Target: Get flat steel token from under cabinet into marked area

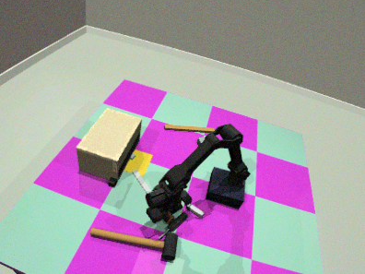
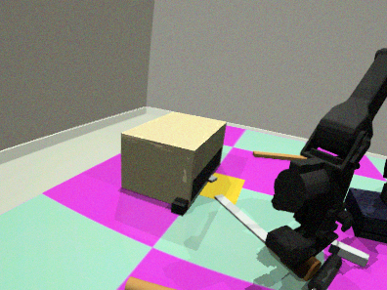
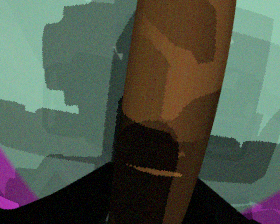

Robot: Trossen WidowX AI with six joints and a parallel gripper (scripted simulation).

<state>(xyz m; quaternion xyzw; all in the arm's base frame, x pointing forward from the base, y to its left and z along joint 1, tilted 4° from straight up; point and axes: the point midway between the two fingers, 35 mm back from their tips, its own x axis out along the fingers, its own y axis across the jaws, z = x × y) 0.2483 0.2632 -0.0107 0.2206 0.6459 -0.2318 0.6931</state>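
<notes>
The black-handled screwdriver lies 50 mm to the left of my gripper tip and 30 mm behind it. Also, from my gripper tip: grey bar: 100 mm behind, 70 mm to the right; then grey block: 490 mm to the right, 60 mm behind, 10 mm above; then grey steel token: 270 mm ahead, 250 mm to the right.
</notes>
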